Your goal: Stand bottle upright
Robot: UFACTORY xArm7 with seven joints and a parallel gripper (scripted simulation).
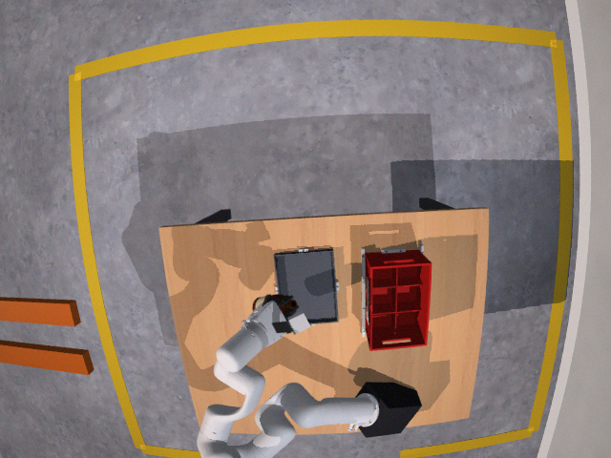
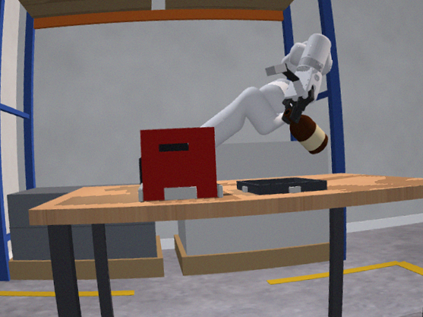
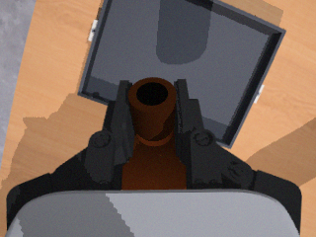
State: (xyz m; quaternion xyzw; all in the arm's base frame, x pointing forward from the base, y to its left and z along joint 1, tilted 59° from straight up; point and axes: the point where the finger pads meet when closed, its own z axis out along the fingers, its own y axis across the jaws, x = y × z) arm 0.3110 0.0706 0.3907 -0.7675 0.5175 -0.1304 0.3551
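Right now my hand is 40 mm above the brown bottle, 30 mm to the right of it and 30 mm past it. Also, from my hand: dark grey tray (190 mm below, 50 mm to the right); then red crate (320 mm to the right, 120 mm below, 70 mm ahead).
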